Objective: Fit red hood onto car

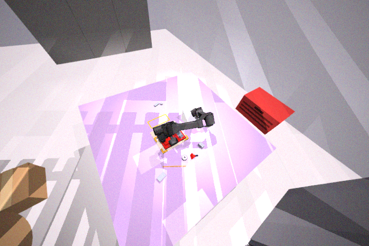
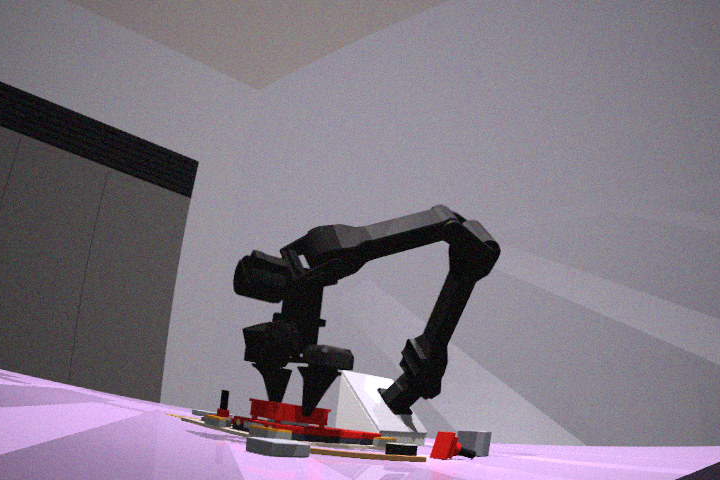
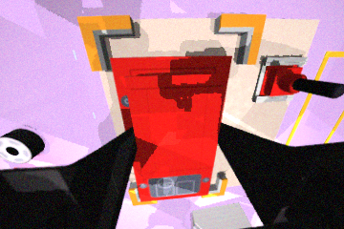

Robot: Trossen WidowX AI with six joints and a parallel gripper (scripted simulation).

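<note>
The red hood lies 10 mm above my gripper tip. Round my gripper tip: white wheel (10 mm behind, 190 mm to the left, 30 mm below); then wooden stick (90 mm ahead, 190 mm to the left, 40 mm below).
</note>
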